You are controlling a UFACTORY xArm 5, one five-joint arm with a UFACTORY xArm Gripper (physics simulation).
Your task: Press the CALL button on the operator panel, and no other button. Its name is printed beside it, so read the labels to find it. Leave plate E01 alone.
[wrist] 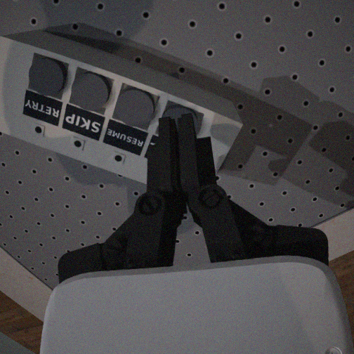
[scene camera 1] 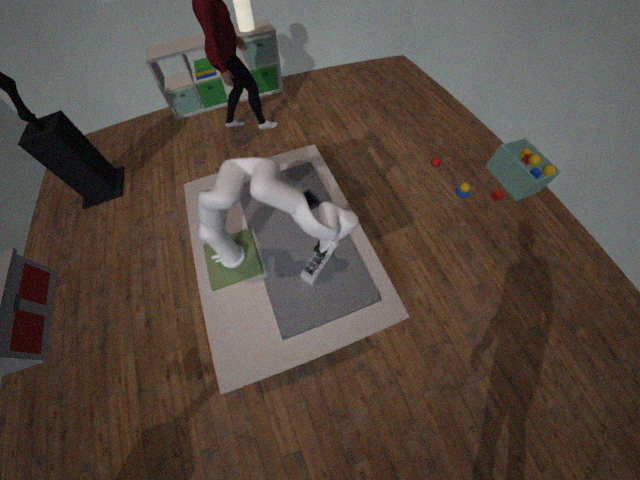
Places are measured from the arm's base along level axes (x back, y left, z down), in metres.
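Where they show: gripper, between the fingertips: (scene camera 1: 316, 250); arm's base, origin of its link: (scene camera 1: 232, 256).
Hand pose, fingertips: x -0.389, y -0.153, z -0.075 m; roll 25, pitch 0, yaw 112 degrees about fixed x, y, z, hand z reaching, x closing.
Each offset is from my fingertips to the top centre of the thing. "pt": to the spot under its first point. Level surfaces: height alone.
The operator panel {pt dx +0.078, dy -0.101, dz +0.036 m} (scene camera 1: 308, 278) (wrist: 97, 153) is a pale box with a row of round grey buttons. In the wrist view the labels read RETRY (wrist: 42, 107), SKIP (wrist: 82, 121) and RESUME (wrist: 125, 137), upside down. The fourth button (wrist: 181, 108), at the right end of the row, is partly covered by the fingertips. Its label is almost wholly hidden behind the left finger, so CALL cannot be read. My gripper (scene camera 1: 318, 252) (wrist: 180, 133) is shut and empty, its tips over the fourth button; whether they touch it cannot be told. Plate E01 cannot be made out.
The panel stands on a grey perforated board {dz +0.090 m} (scene camera 1: 310, 317) (wrist: 280, 30) on a pale table {dz +0.102 m} (scene camera 1: 232, 356). The arm's base stands on a green plate (scene camera 1: 221, 279). A small black object {dx -0.038, dy +0.333, dz +0.063 m} (scene camera 1: 310, 197) lies behind the arm. A person (scene camera 1: 219, 38) stands beyond the table.
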